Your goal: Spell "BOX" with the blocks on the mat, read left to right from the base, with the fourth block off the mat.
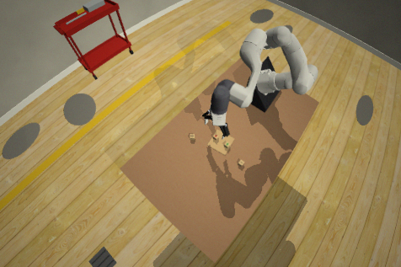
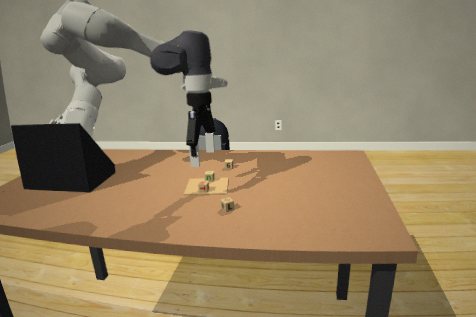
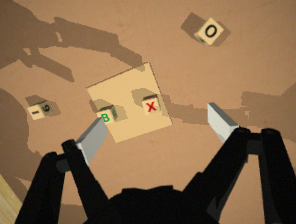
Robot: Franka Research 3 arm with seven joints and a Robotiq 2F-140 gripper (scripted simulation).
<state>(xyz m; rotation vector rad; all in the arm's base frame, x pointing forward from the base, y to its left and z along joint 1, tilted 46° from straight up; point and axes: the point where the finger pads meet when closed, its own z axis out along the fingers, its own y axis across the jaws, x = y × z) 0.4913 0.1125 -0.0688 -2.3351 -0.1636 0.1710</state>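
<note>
The O block is 11 cm ahead of my hand, 10 cm to the right of it and 11 cm below it. The rest, counted from my hand: tan mat (2 cm behind, 6 cm to the left, 13 cm below).
</note>
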